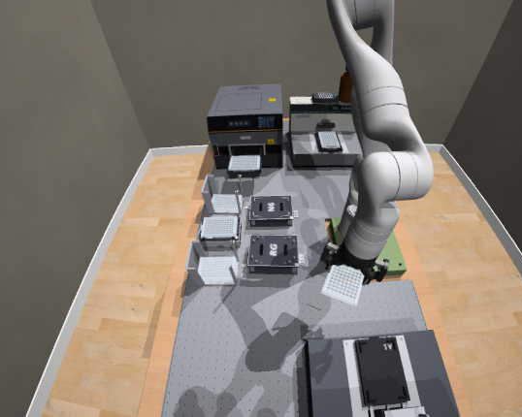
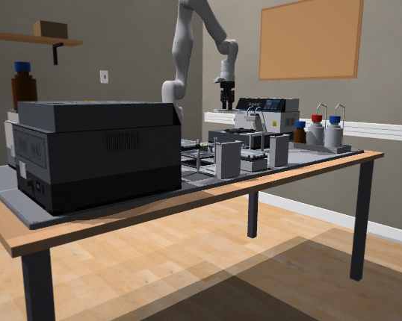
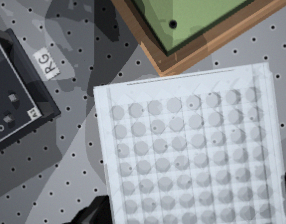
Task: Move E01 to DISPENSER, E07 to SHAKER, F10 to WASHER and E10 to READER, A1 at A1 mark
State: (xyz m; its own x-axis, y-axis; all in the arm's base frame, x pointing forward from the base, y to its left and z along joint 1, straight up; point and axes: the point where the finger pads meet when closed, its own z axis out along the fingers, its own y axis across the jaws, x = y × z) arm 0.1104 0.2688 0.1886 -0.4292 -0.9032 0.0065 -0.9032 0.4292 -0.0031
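The washer nest lies 90 mm behind my hand, 200 mm to the left of it and 140 mm below it. Round my hand: DONE label: 280 mm ahead, 120 mm to the right, 220 mm below; nest RG: 180 mm ahead, 170 mm to the right, 160 mm below; A1 corner mark: 100 mm ahead, 110 mm to the right, 160 mm below.
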